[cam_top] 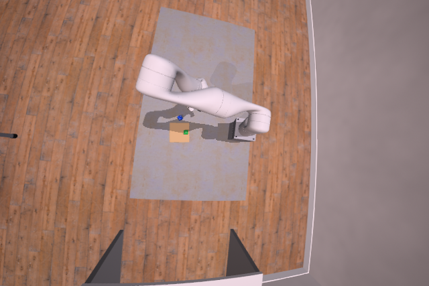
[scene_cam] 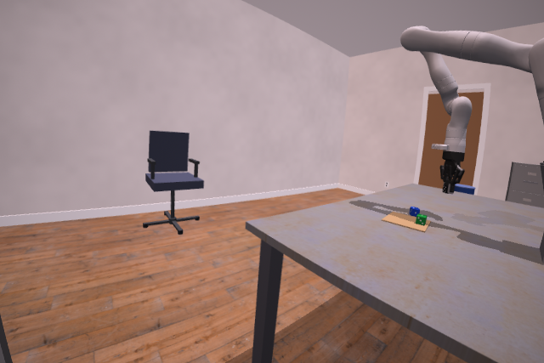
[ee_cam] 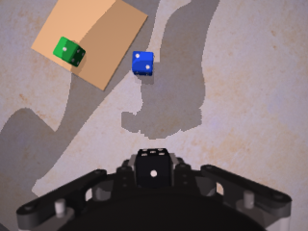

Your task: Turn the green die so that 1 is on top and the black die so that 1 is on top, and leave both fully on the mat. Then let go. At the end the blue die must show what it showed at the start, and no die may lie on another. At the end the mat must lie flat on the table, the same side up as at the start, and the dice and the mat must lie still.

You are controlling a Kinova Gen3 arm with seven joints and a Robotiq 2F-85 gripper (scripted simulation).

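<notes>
The tan mat lies 200 mm to the left of my hand, 120 mm below it and 50 mm ahead of it. Round my hand: black die: right at my hand; blue die: 100 mm to the left, 100 mm below, 80 mm ahead; green die: 190 mm to the left, 100 mm below, 10 mm ahead.
</notes>
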